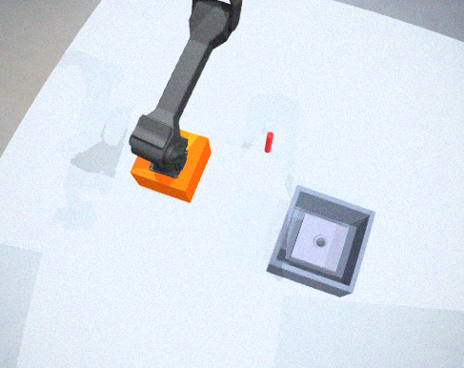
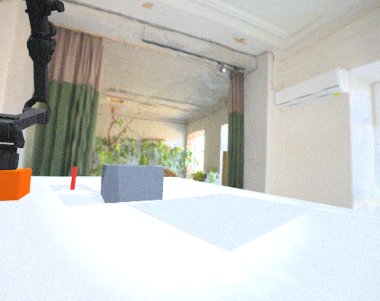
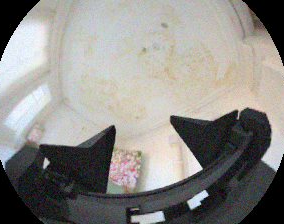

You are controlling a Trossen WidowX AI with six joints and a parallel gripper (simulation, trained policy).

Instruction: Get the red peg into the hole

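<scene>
Now: gripper tip 19 cm short of the red peg, 7 cm to the right of it and 69 cm above it. Round my gripper tip: pale plate 35 cm ahead, 11 cm to the right, 68 cm below; then grey box 35 cm ahead, 11 cm to the right, 70 cm below.
</scene>
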